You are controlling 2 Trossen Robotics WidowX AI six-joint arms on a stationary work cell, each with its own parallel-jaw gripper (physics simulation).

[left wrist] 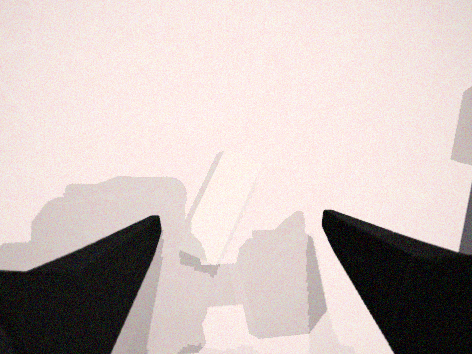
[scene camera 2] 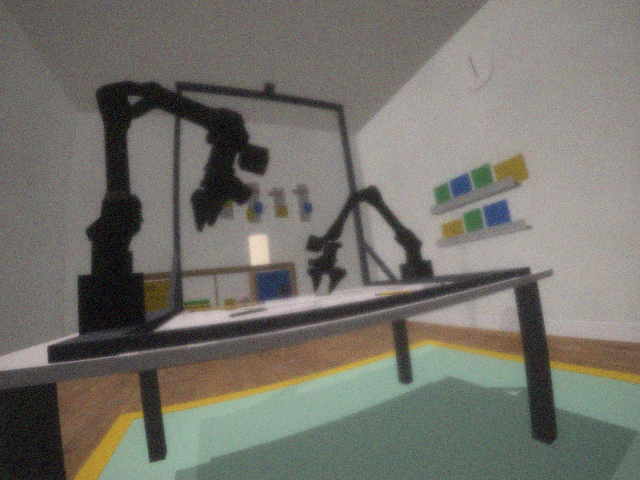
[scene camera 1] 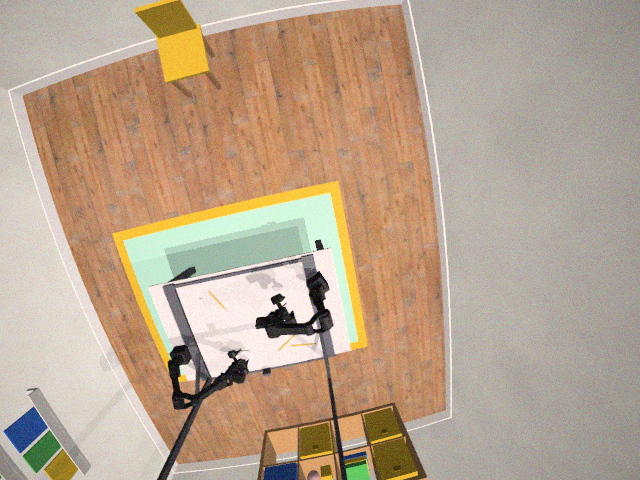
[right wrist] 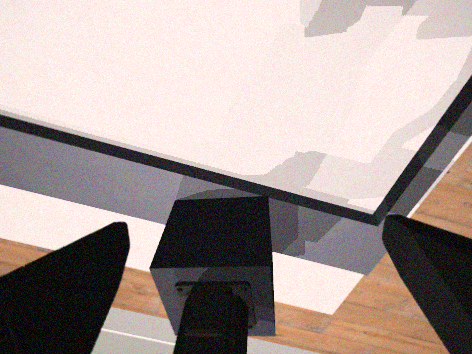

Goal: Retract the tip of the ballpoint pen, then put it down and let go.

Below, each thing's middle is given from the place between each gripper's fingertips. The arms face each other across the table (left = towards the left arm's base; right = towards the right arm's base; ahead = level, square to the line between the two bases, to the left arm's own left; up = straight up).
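Dark arm base post (scene camera 2: 105, 301): 3 cm behind my right hand, 17 cm to the right of it, 14 cm below it.
My left hand: 690 mm to the left of the dark arm base post, 220 mm short of it, 40 mm below it.
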